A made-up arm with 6 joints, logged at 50 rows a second.
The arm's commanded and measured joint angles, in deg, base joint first. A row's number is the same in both.
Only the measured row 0 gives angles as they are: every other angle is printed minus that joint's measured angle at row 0.
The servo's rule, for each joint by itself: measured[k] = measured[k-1] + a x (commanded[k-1-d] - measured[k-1]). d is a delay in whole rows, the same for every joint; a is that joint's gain. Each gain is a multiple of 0.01, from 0.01 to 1. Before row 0 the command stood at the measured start. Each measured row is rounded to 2 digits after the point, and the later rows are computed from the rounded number. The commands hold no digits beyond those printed.
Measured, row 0:
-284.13, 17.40, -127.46, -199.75, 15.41, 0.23
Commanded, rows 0 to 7:
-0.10, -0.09, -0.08, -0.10, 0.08, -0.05
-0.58, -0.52, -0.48, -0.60, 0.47, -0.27
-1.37, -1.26, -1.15, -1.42, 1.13, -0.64
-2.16, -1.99, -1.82, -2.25, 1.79, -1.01
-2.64, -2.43, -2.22, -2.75, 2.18, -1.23
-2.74, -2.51, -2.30, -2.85, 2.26, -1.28
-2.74, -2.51, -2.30, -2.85, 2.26, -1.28
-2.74, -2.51, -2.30, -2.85, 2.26, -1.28
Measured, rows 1 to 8:
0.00, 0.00, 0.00, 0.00, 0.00, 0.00
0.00, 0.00, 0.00, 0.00, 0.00, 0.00
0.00, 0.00, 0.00, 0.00, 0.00, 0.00
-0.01, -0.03, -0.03, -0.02, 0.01, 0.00
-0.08, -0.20, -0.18, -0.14, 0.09, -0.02
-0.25, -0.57, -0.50, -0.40, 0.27, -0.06
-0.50, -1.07, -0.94, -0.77, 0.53, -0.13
-0.78, -1.55, -1.36, -1.17, 0.81, -0.21
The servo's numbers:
d 3
a 0.13 0.35 0.33 0.20 0.17 0.07

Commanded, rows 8 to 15:
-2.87, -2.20, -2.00, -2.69, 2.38, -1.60
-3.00, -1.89, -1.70, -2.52, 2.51, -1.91
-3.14, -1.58, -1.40, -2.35, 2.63, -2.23
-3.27, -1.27, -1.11, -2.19, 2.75, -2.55
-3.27, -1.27, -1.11, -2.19, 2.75, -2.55
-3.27, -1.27, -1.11, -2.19, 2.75, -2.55
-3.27, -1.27, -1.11, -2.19, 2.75, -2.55
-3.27, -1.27, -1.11, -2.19, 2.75, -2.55
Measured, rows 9 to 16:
-1.03, -1.89, -1.67, -1.51, 1.06, -0.28
-1.25, -2.11, -1.88, -1.78, 1.26, -0.35
-1.44, -2.25, -2.02, -1.99, 1.43, -0.42
-1.63, -2.23, -2.01, -2.13, 1.59, -0.50
-1.81, -2.11, -1.91, -2.21, 1.75, -0.60
-1.98, -1.92, -1.74, -2.24, 1.90, -0.71
-2.15, -1.69, -1.53, -2.23, 2.04, -0.84
-2.30, -1.54, -1.39, -2.22, 2.16, -0.96

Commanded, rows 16 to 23:
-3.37, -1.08, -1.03, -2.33, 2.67, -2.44
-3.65, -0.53, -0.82, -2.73, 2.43, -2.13
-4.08, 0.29, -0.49, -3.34, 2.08, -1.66
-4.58, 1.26, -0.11, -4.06, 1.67, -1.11
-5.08, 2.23, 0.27, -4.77, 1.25, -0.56
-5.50, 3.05, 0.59, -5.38, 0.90, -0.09
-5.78, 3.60, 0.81, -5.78, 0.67, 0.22
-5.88, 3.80, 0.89, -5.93, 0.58, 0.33
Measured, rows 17 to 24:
-2.43, -1.45, -1.30, -2.21, 2.26, -1.07
-2.54, -1.39, -1.24, -2.21, 2.34, -1.17
-2.63, -1.35, -1.20, -2.21, 2.41, -1.27
-2.73, -1.26, -1.14, -2.23, 2.45, -1.35
-2.85, -1.00, -1.03, -2.33, 2.45, -1.40
-3.01, -0.55, -0.85, -2.53, 2.39, -1.42
-3.21, 0.08, -0.61, -2.84, 2.27, -1.40
-3.45, 0.83, -0.32, -3.23, 2.10, -1.34

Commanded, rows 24 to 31:
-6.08, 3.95, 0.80, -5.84, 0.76, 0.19
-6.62, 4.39, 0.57, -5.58, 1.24, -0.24
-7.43, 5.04, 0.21, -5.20, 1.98, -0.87
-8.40, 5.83, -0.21, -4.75, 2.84, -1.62
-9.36, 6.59, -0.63, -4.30, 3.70, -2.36
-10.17, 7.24, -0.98, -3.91, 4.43, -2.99
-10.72, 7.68, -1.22, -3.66, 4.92, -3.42
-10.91, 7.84, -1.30, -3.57, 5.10, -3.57
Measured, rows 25 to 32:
-3.72, 1.61, -0.02, -3.66, 1.90, -1.25
-3.99, 2.31, 0.25, -4.08, 1.69, -1.15
-4.24, 2.83, 0.46, -4.45, 1.50, -1.05
-4.48, 3.22, 0.57, -4.73, 1.37, -0.96
-4.76, 3.63, 0.57, -4.90, 1.35, -0.91
-5.11, 4.12, 0.45, -4.96, 1.46, -0.91
-5.54, 4.72, 0.23, -4.92, 1.69, -0.96
-6.04, 5.37, -0.05, -4.80, 2.03, -1.06

